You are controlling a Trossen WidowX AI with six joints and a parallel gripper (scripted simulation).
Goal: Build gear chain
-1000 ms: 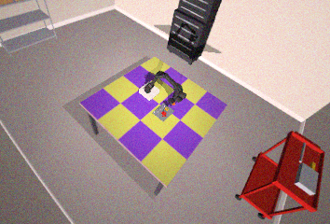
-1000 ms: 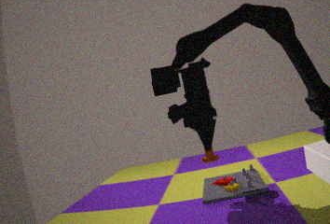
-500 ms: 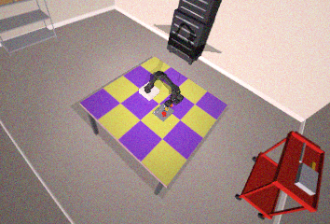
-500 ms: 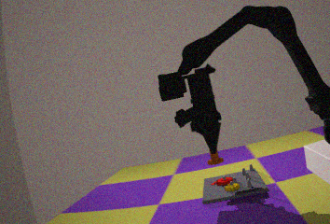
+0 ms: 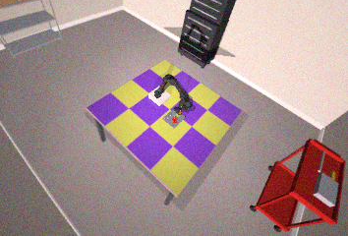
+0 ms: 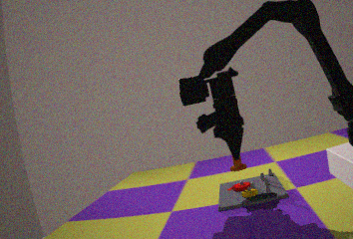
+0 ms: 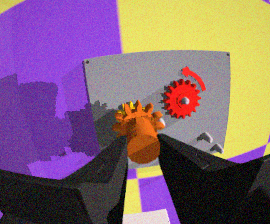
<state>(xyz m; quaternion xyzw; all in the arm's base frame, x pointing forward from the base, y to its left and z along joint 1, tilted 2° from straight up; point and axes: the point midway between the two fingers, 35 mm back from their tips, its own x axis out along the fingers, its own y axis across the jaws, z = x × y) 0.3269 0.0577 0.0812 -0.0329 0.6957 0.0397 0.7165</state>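
My gripper tip is now 20 mm past the yellow gear and 90 mm above it. Round my gripper tip: orange gear: 10 mm below; red arrow: 40 mm ahead, 80 mm to the right, 100 mm below; red gear: 10 mm ahead, 70 mm to the right, 90 mm below.
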